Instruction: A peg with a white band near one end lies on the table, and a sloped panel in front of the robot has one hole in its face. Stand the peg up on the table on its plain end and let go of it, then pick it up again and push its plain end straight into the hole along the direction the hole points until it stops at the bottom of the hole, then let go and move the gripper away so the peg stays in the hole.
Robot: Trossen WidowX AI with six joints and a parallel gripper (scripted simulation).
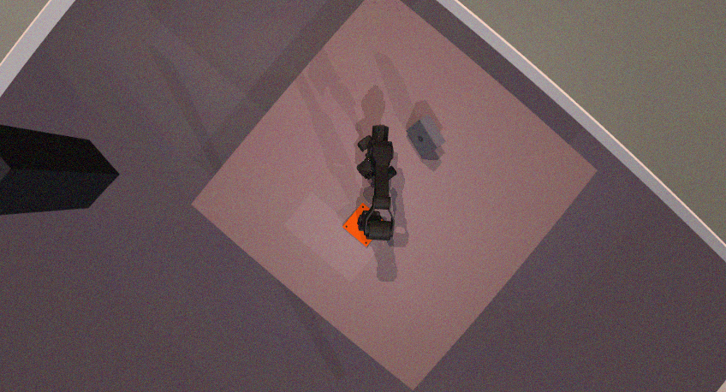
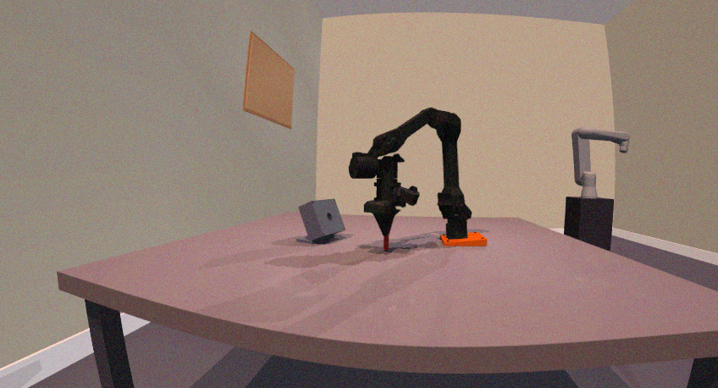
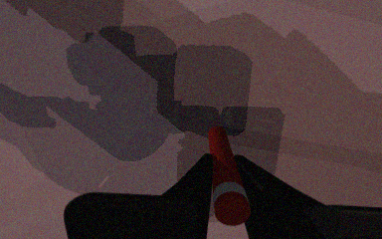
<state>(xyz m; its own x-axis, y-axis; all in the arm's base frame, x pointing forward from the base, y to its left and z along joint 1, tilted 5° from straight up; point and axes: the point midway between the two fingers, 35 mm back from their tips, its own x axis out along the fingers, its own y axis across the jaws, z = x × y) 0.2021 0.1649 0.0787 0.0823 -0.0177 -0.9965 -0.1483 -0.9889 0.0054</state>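
My gripper tip is 21 cm short of the sloped panel, 7 cm to the left of it and 3 cm below it. Round my gripper tip: red peg (2 cm above).
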